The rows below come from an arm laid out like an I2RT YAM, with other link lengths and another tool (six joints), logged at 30 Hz.
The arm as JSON. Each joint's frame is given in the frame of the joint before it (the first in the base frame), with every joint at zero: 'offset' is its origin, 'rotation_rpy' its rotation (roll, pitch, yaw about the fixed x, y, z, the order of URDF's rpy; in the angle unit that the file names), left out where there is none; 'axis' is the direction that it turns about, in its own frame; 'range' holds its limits. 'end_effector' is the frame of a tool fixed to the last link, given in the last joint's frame.
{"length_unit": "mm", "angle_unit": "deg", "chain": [
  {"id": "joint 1", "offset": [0.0, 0.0, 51.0], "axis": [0.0, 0.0, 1.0], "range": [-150.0, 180.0]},
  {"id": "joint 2", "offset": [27.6, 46.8, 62.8], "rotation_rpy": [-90.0, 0.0, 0.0], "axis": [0.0, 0.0, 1.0], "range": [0.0, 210.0]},
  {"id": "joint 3", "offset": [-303.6, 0.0, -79.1], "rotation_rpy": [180.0, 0.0, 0.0], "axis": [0.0, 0.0, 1.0], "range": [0.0, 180.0]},
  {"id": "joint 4", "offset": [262.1, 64.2, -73.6], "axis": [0.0, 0.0, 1.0], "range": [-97.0, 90.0]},
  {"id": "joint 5", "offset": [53.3, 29.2, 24.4], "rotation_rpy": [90.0, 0.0, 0.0], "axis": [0.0, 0.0, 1.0], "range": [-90.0, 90.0]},
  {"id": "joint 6", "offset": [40.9, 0.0, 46.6], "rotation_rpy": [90.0, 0.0, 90.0], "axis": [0.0, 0.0, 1.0], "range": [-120.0, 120.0]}
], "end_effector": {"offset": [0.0, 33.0, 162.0], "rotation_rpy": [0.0, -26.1, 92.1]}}
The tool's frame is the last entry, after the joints.
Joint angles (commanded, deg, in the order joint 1, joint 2, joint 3, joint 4, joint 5, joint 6), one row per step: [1.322 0.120 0.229 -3.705 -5.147 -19.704]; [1.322 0.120 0.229 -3.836 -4.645 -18.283]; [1.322 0.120 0.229 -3.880 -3.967 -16.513]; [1.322 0.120 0.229 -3.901 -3.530 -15.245]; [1.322 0.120 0.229 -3.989 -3.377 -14.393]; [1.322 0.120 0.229 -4.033 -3.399 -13.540]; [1.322 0.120 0.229 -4.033 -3.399 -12.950]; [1.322 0.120 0.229 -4.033 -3.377 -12.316]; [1.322 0.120 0.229 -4.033 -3.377 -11.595]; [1.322 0.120 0.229 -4.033 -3.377 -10.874]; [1.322 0.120 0.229 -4.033 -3.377 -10.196]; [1.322 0.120 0.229 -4.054 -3.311 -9.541]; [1.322 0.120 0.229 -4.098 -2.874 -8.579]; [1.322 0.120 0.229 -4.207 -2.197 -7.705]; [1.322 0.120 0.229 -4.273 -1.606 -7.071]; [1.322 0.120 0.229 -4.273 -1.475 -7.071]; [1.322 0.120 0.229 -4.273 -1.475 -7.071]
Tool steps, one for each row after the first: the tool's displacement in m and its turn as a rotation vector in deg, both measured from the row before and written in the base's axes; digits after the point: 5 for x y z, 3 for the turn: [-0.00015 -0.00101 -0.00084 1.375 0.284 -0.591]; [-0.00005 -0.00143 -0.00050 1.712 0.216 -0.792]; [-0.00003 -0.00085 -0.00029 1.231 0.132 -0.519]; [-0.00013 -0.00007 -0.00051 0.835 0.159 -0.210]; [-0.00010 0.00055 -0.00031 0.849 0.114 -0.036]; [-0.00003 0.00033 -0.00008 0.587 0.049 -0.040]; [-0.00003 0.00028 -0.00008 0.629 0.052 -0.065]; [-0.00004 0.00040 -0.00008 0.717 0.059 -0.049]; [-0.00004 0.00041 -0.00008 0.717 0.059 -0.049]; [-0.00004 0.00038 -0.00007 0.674 0.056 -0.046]; [-0.00005 0.00014 -0.00016 0.646 0.074 -0.111]; [-0.00002 -0.00100 -0.00028 0.926 0.117 -0.502]; [-0.00006 -0.00190 -0.00055 0.820 0.167 -0.737]; [-0.00003 -0.00173 -0.00034 0.587 0.101 -0.635]; [0.00001 -0.00046 0.00000 -0.010 0.000 -0.131]; [0.00000 0.00000 0.00000 0.000 0.000 0.000]
